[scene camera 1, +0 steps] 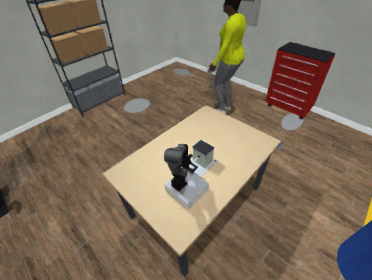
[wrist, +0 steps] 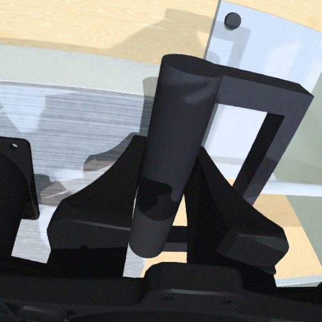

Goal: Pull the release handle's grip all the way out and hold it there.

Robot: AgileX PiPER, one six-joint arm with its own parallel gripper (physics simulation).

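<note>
The release handle's dark cylindrical grip [wrist: 182,100] stands slanted in the wrist view, joined to a dark rectangular frame [wrist: 265,87] on its right. My gripper [wrist: 165,155] [scene camera 1: 193,164] is shut on the grip, with one black finger on each side of it. A white rod [wrist: 297,188] runs from the frame to the right edge of the wrist view. The grey-green housing [scene camera 1: 203,155] [wrist: 307,155] with a dark top stands beside the gripper. In the scene view the grip is too small to make out, and the arm partly covers the area.
The housing's pale base plate [wrist: 285,35] carries a dark bolt [wrist: 232,20]. The arm stands on a silver block [scene camera 1: 188,196] [wrist: 95,107] on the wooden table [scene camera 1: 145,162] [wrist: 60,20]. A person [scene camera 1: 233,42], a shelf rack and a red tool cabinet [scene camera 1: 299,80] are beyond the table.
</note>
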